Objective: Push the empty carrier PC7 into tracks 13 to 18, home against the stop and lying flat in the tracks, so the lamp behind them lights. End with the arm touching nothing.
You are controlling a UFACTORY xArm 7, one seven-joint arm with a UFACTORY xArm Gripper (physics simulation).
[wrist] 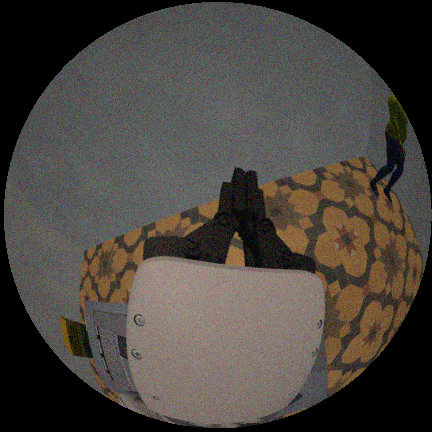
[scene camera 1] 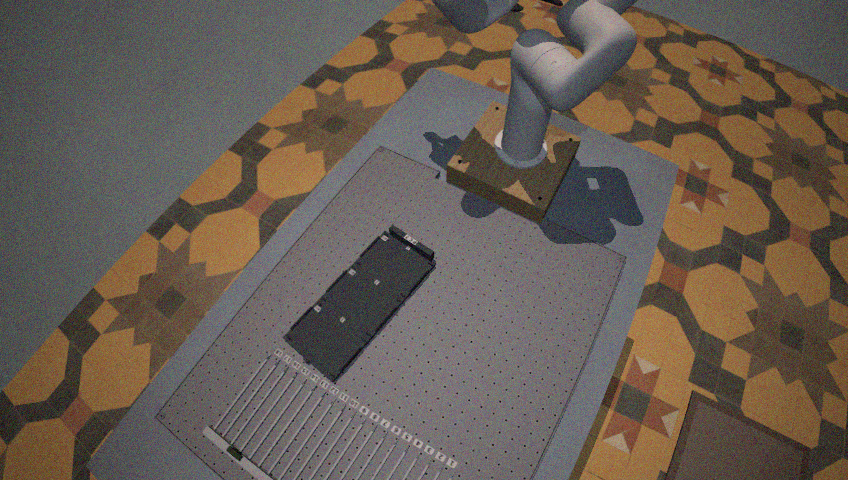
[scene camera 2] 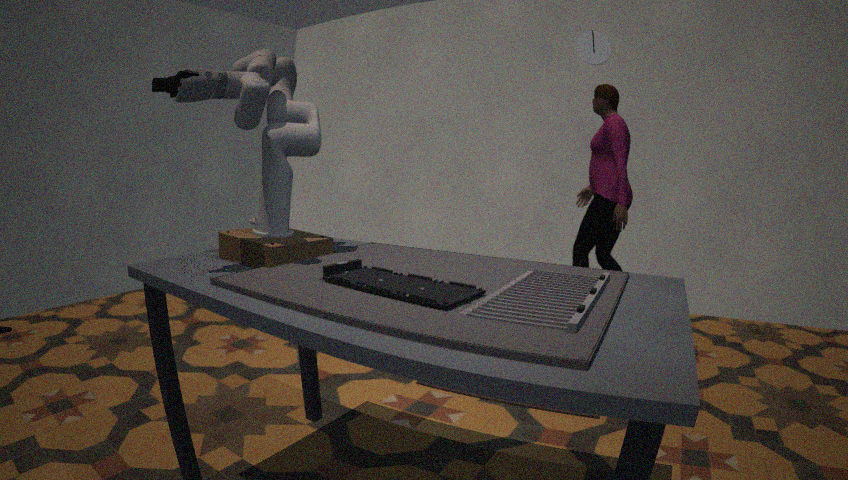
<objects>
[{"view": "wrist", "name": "gripper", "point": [240, 181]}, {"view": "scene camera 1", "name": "carrier PC7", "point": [330, 334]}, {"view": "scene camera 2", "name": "gripper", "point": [152, 84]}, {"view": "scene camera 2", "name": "carrier PC7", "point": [421, 290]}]
</objects>
